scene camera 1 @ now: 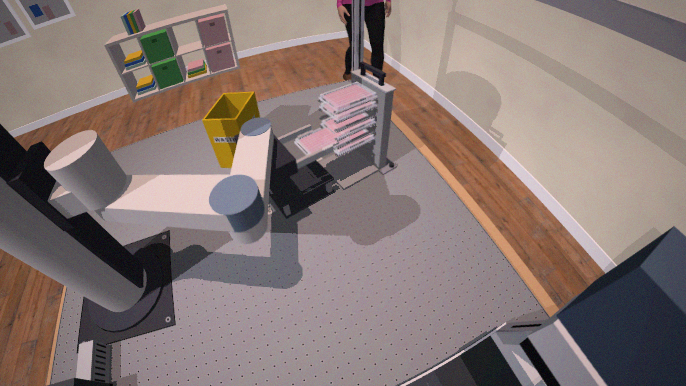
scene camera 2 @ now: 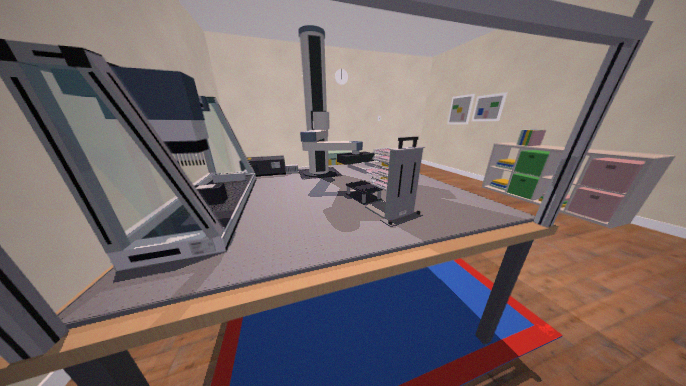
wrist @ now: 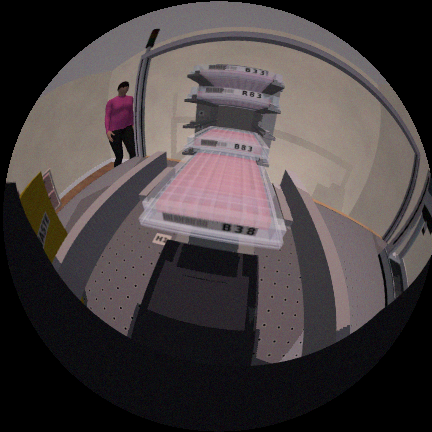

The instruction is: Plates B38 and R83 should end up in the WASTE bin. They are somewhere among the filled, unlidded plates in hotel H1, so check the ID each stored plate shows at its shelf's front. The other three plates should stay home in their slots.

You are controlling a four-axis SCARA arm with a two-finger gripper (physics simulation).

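Frame: origin at the arm's base, x ahead, y left, z up, level; centimetres.
Where they show: gripper, fingertip midpoint: [scene camera 1: 321,137] [scene camera 2: 375,169] [wrist: 222,167]; arm's base, link origin: [scene camera 1: 128,289] [scene camera 2: 319,174].
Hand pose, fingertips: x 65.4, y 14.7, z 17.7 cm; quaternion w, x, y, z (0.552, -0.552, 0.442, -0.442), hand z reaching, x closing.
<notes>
Things, the pixels of their top centre, and the offset from my fingertips. "spot": a spot on its surface instead.
- Plate B38, top centre: [wrist: 222,168] [scene camera 1: 322,137] dx +0.4, dy +0.1, dz -0.3 cm
- B83, top centre: [wrist: 231,132] [scene camera 1: 348,119] [scene camera 2: 389,170] dx +8.8, dy +2.2, dz +1.7 cm
- lower stored plate, top centre: [scene camera 1: 348,135] [scene camera 2: 388,183] dx +8.8, dy +2.2, dz -3.9 cm
- yellow WASTE bin, top centre: [scene camera 1: 229,105] dx -21.9, dy +24.6, dz +3.6 cm
- framed machine with a dark blue head, surface spot: [scene camera 1: 630,310] spot: dx +4.4, dy -63.7, dz +29.0 cm
Plate B38 [scene camera 1: 315,141] [wrist: 215,190] is pink-filled and level, out in front of hotel H1 [scene camera 1: 384,125] [scene camera 2: 404,185]. My gripper [scene camera 1: 312,143] [wrist: 222,167] is shut on its long sides. In the wrist view, B33 [wrist: 235,77] is on the top shelf, R83 [wrist: 235,95] is below it, then comes an empty shelf, then B83 [wrist: 227,145]. A lower stored plate [scene camera 1: 354,142] shows in the first scene view; its ID is hidden. The yellow WASTE bin [scene camera 1: 216,131] [wrist: 41,205] stands beside the arm's outer link, left of the hotel in the first scene view.
A low black stand [scene camera 1: 311,176] [scene camera 2: 364,188] sits on the table in front of the hotel, below the gripper. A framed machine with a dark blue head [scene camera 1: 630,310] [scene camera 2: 155,100] stands at the opposite side. A person [scene camera 1: 375,35] [wrist: 120,117] stands behind the hotel.
</notes>
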